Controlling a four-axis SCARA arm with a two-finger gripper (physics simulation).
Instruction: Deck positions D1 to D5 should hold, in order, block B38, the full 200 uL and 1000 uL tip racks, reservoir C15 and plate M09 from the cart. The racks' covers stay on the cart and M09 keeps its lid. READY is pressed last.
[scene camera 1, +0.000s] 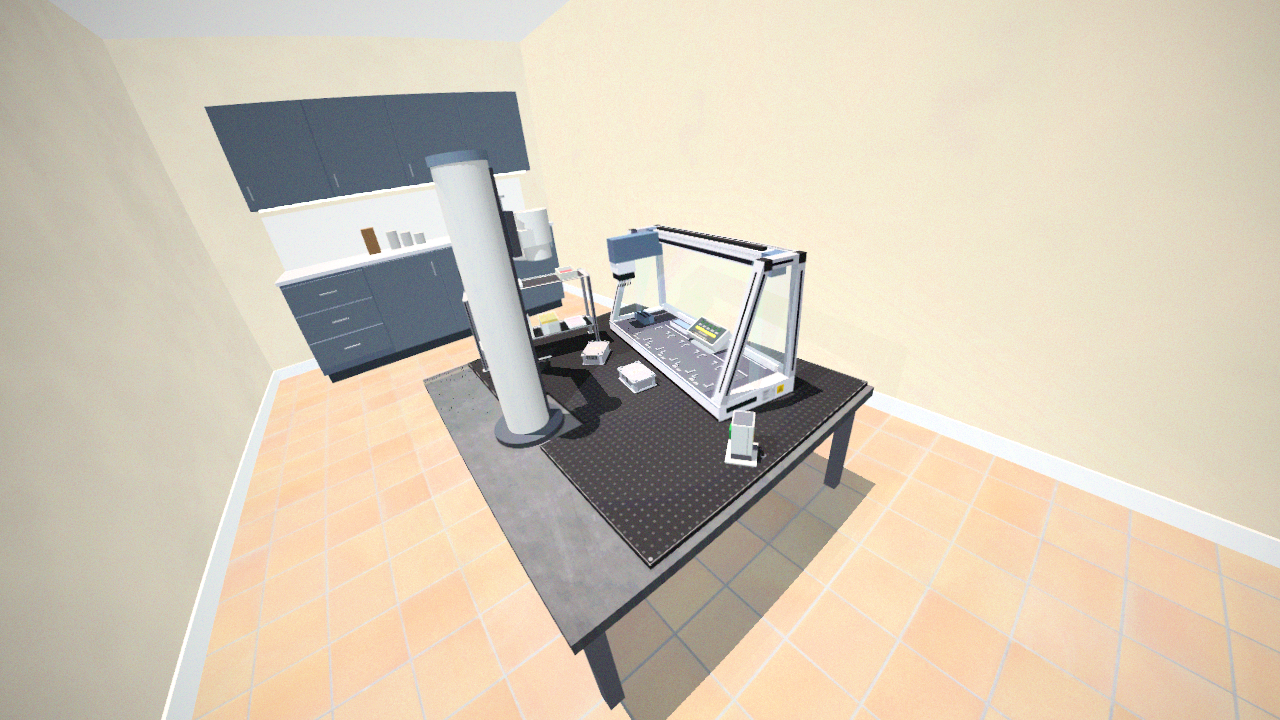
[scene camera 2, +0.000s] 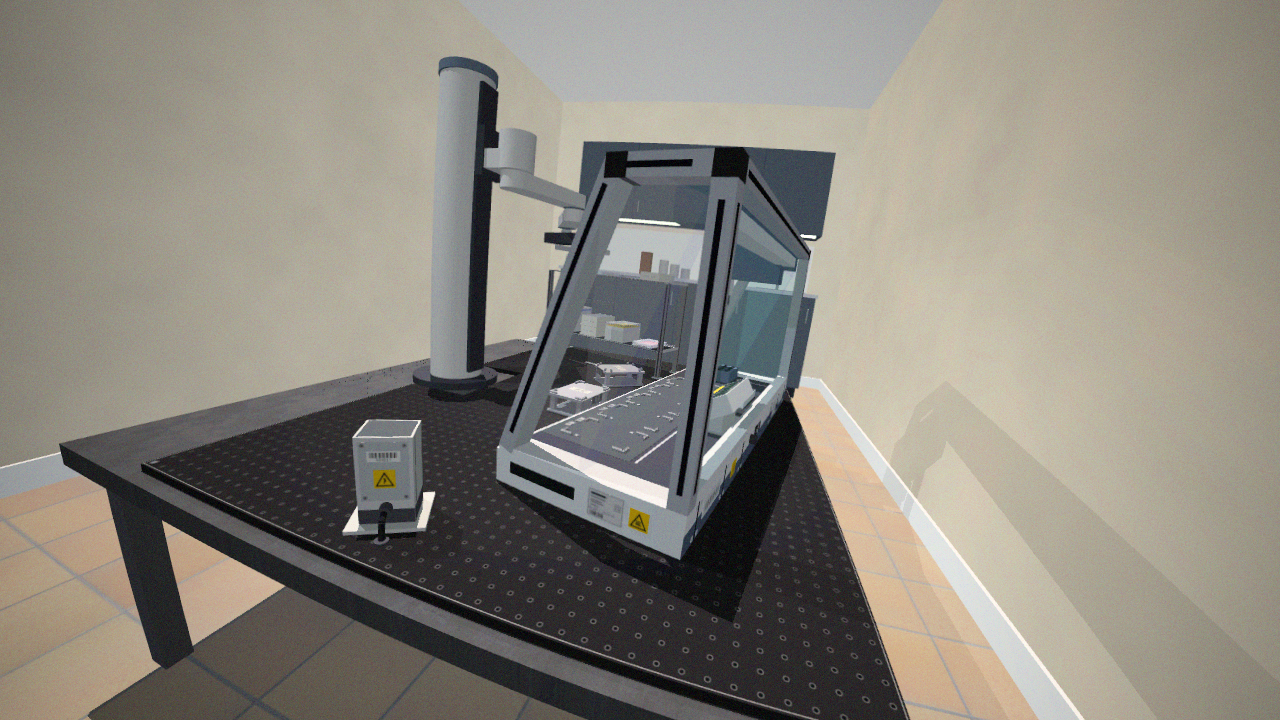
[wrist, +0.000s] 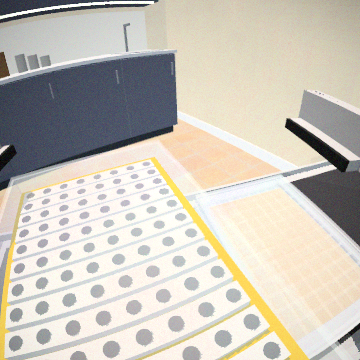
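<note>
My gripper (wrist: 148, 113) is open and empty, its fingers wide apart at the left and right edges of the wrist view. Below it is a yellow-edged tip rack (wrist: 110, 240) with rows of grey round spots; clear cover walls show around it. A clear, pale gridded item (wrist: 285, 240) lies to its right; I cannot tell its label. On the cart's lower shelf, a yellow-topped box (scene camera 1: 548, 324) (scene camera 2: 622, 331) stands beside a flat pinkish item (scene camera 1: 573, 322) (scene camera 2: 648, 343). The deck (scene camera 1: 675, 353) shows position brackets without labware on them. The control panel (scene camera 1: 707, 331) stands at its back.
The framed enclosure (scene camera 1: 796, 313) (scene camera 2: 707, 358) surrounds the deck. Two white units (scene camera 1: 595, 351) (scene camera 1: 636, 376) stand before it. A dark blue block (scene camera 1: 644, 316) is at its far end, below the blue overhead head (scene camera 1: 632, 246). A grey-white box (scene camera 1: 742, 436) (scene camera 2: 387, 465) stands near the table edge.
</note>
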